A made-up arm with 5 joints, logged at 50 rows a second.
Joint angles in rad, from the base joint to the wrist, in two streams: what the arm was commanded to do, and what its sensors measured. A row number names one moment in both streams.
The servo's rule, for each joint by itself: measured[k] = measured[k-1] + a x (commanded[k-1-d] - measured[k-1]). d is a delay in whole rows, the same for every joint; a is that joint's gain. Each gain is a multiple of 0.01, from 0.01 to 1. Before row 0 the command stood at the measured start. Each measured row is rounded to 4 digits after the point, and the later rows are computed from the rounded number. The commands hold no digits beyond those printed.
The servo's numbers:
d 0
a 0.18 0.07 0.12 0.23 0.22
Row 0, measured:
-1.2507, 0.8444, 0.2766, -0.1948, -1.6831
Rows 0 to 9, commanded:
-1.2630, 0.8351, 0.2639, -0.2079, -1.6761
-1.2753, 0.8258, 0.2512, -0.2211, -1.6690
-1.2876, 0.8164, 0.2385, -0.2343, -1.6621
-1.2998, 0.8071, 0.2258, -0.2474, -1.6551
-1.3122, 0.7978, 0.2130, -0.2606, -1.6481
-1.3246, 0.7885, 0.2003, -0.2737, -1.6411
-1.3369, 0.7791, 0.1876, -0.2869, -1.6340
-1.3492, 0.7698, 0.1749, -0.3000, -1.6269
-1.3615, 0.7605, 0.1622, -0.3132, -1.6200
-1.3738, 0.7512, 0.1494, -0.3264, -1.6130
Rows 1 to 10, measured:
-1.2529, 0.8437, 0.2751, -0.1978, -1.6816
-1.2569, 0.8424, 0.2722, -0.2032, -1.6788
-1.2624, 0.8406, 0.2682, -0.2104, -1.6751
-1.2691, 0.8383, 0.2631, -0.2189, -1.6707
-1.2769, 0.8355, 0.2571, -0.2285, -1.6657
-1.2855, 0.8322, 0.2503, -0.2389, -1.6603
-1.2948, 0.8285, 0.2428, -0.2499, -1.6545
-1.3046, 0.8244, 0.2347, -0.2614, -1.6484
-1.3148, 0.8199, 0.2260, -0.2733, -1.6422
-1.3254, 0.8151, 0.2168, -0.2855, -1.6358

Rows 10 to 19, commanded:
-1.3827, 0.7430, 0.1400, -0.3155, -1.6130
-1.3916, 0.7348, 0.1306, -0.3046, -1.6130
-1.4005, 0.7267, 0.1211, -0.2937, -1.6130
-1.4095, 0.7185, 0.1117, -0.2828, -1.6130
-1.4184, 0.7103, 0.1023, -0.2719, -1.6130
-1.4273, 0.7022, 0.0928, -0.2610, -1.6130
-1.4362, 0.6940, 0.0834, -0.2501, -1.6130
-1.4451, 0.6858, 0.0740, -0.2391, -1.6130
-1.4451, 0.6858, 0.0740, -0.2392, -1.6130
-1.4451, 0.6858, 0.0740, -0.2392, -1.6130
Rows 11 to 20, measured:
-1.3357, 0.8101, 0.2076, -0.2924, -1.6308
-1.3458, 0.8048, 0.1984, -0.2952, -1.6269
-1.3556, 0.7993, 0.1891, -0.2949, -1.6238
-1.3653, 0.7936, 0.1798, -0.2921, -1.6214
-1.3749, 0.7878, 0.1705, -0.2875, -1.6196
-1.3843, 0.7818, 0.1612, -0.2814, -1.6181
-1.3936, 0.7757, 0.1519, -0.2742, -1.6170
-1.4029, 0.7694, 0.1426, -0.2661, -1.6161
-1.4105, 0.7635, 0.1344, -0.2599, -1.6154
-1.4167, 0.7581, 0.1272, -0.2551, -1.6149

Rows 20 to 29, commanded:
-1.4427, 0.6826, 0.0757, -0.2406, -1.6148
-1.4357, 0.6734, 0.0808, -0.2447, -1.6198
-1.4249, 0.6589, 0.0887, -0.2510, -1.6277
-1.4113, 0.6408, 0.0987, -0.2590, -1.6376
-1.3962, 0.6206, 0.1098, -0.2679, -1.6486
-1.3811, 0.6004, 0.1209, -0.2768, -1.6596
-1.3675, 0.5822, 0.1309, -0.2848, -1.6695
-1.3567, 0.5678, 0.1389, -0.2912, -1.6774
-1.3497, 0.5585, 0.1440, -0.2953, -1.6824
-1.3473, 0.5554, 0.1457, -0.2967, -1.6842
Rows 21 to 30, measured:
-1.4214, 0.7528, 0.1210, -0.2518, -1.6149
-1.4240, 0.7472, 0.1162, -0.2502, -1.6160
-1.4242, 0.7410, 0.1129, -0.2504, -1.6186
-1.4219, 0.7340, 0.1112, -0.2524, -1.6228
-1.4173, 0.7261, 0.1110, -0.2560, -1.6285
-1.4108, 0.7173, 0.1122, -0.2608, -1.6353
-1.4030, 0.7078, 0.1144, -0.2663, -1.6428
-1.3947, 0.6980, 0.1173, -0.2720, -1.6504
-1.3866, 0.6882, 0.1205, -0.2774, -1.6574
-1.3795, 0.6789, 0.1235, -0.2818, -1.6633

